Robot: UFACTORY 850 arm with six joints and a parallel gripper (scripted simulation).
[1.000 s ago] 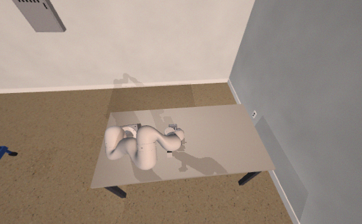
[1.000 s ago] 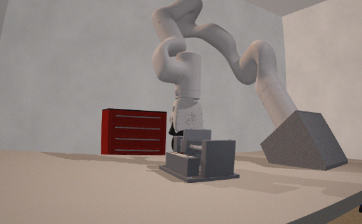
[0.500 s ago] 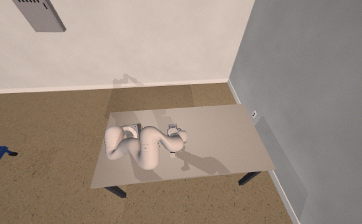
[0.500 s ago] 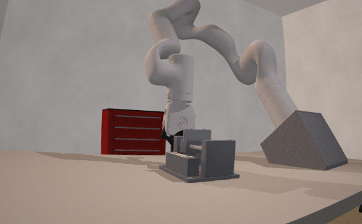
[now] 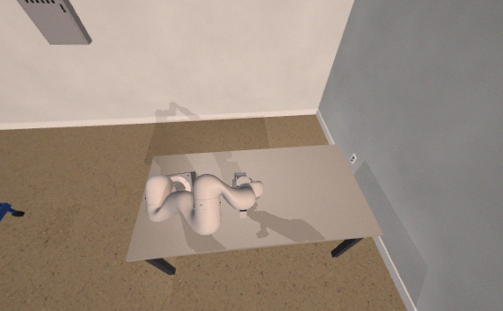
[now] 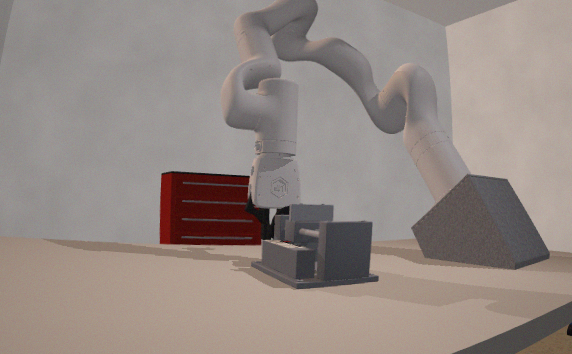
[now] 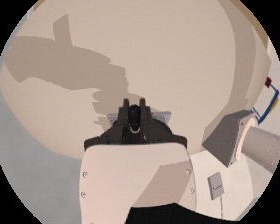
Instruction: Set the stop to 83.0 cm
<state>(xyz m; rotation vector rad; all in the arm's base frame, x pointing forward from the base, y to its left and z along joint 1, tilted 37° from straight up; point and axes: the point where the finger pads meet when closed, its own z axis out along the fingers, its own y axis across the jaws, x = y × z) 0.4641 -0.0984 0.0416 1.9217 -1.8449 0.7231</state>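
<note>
Now: the handwheel 2 cm to the left of my hand and 1 cm behind it.
</note>
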